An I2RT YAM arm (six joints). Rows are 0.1 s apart.
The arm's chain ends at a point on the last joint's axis. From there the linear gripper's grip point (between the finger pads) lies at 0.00 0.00 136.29 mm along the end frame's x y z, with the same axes.
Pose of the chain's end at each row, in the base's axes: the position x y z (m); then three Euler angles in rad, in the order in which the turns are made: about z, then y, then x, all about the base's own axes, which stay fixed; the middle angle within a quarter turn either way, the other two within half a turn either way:
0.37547, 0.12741, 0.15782, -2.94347, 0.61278, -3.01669
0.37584, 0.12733, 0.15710, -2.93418, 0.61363, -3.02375
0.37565, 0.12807, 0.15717, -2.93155, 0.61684, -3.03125
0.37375, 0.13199, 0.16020, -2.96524, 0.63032, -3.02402
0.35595, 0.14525, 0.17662, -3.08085, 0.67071, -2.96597
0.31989, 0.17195, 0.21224, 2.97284, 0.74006, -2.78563
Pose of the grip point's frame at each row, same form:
0.45386, 0.14130, 0.04720, -2.94347, 0.61278, -3.01669
0.45432, 0.14043, 0.04645, -2.93418, 0.61363, -3.02375
0.45449, 0.14031, 0.04667, -2.93155, 0.61684, -3.03125
0.45408, 0.14490, 0.05086, -2.96524, 0.63032, -3.02402
0.44066, 0.16390, 0.07150, -3.08085, 0.67071, -2.96597
0.41179, 0.20702, 0.11791, 2.97284, 0.74006, -2.78563

